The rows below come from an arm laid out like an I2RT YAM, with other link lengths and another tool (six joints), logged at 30 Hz.
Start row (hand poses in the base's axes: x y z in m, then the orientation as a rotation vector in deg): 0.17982 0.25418 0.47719 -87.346 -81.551 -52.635
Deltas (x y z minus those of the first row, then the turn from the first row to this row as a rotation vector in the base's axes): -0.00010 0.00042 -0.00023 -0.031 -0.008 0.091; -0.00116 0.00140 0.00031 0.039 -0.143 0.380; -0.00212 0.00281 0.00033 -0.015 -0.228 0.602; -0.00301 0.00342 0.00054 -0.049 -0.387 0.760; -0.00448 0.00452 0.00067 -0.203 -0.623 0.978; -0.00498 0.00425 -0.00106 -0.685 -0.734 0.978; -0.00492 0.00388 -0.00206 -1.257 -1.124 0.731; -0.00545 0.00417 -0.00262 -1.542 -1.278 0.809; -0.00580 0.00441 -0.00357 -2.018 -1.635 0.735; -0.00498 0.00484 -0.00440 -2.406 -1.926 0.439; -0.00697 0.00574 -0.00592 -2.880 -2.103 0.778; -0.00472 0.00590 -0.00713 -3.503 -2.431 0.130; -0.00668 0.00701 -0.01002 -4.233 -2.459 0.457; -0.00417 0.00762 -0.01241 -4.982 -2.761 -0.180; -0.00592 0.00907 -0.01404 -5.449 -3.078 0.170; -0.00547 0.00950 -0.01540 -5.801 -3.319 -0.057; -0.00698 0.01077 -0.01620 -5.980 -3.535 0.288; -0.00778 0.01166 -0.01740 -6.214 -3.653 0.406
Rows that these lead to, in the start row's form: 0.17972 0.25460 0.47696 -87.290 -81.636 -52.569; 0.17866 0.25558 0.47750 -86.960 -81.870 -52.555; 0.17770 0.25699 0.47752 -86.791 -82.108 -52.465; 0.17681 0.25760 0.47773 -86.641 -82.344 -52.489; 0.17534 0.25870 0.47786 -86.508 -82.752 -52.475; 0.17484 0.25843 0.47613 -86.832 -83.149 -52.291; 0.17490 0.25806 0.47513 -87.357 -83.647 -52.447; 0.17437 0.25835 0.47457 -87.459 -83.995 -52.367; 0.17402 0.25859 0.47362 -87.775 -84.517 -52.445; 0.17484 0.25902 0.47279 -88.233 -84.792 -52.651; 0.17285 0.25992 0.47127 -88.244 -85.449 -52.318; 0.17510 0.26008 0.47006 -89.166 -85.680 -52.630; 0.17314 0.26119 0.46717 -89.413 -86.393 -52.013; 0.17565 0.26180 0.46478 -90.427 -86.694 -52.216; 0.17390 0.26325 0.46315 -90.381 -87.457 -51.997; 0.17435 0.26368 0.46179 -90.769 -87.718 -52.135; 0.17284 0.26495 0.46099 -90.542 -88.215 -52.004; 0.17204 0.26584 0.45979 -90.578 -88.531 -51.892
